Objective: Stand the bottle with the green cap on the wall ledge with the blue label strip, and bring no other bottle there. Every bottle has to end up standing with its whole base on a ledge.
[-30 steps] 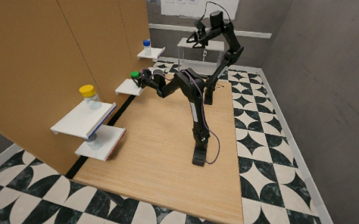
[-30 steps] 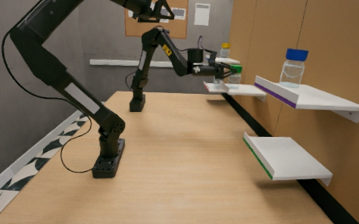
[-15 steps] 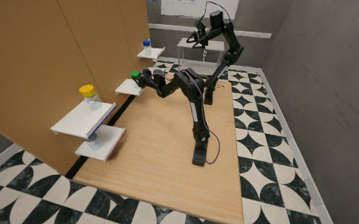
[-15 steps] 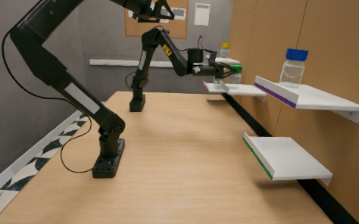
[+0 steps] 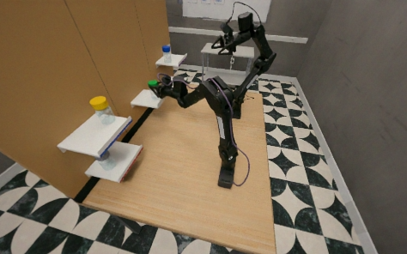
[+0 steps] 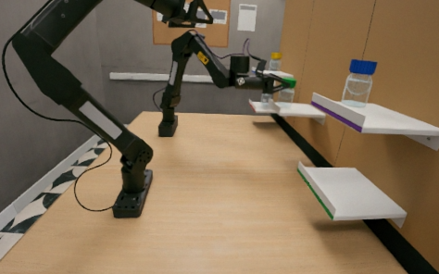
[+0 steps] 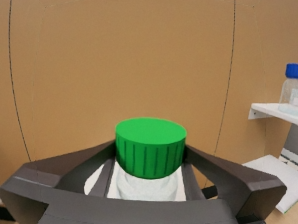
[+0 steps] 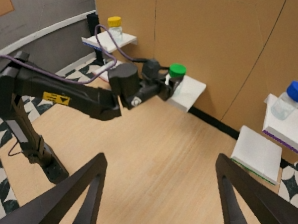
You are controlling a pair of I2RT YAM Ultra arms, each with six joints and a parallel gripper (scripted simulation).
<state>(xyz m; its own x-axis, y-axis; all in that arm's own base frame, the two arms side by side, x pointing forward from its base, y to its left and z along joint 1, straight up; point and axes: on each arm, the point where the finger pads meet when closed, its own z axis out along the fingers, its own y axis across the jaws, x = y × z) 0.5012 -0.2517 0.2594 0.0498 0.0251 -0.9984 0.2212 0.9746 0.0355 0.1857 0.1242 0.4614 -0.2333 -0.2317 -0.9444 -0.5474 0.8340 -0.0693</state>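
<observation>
The yellow-capped bottle is 4 cm ahead of my left hand, 33 cm to the left of it and 5 cm above it. The rest, counted from my left hand: blue-capped bottle (6 cm ahead, 33 cm to the right, 5 cm above); then green-capped bottle (4 cm below).
</observation>
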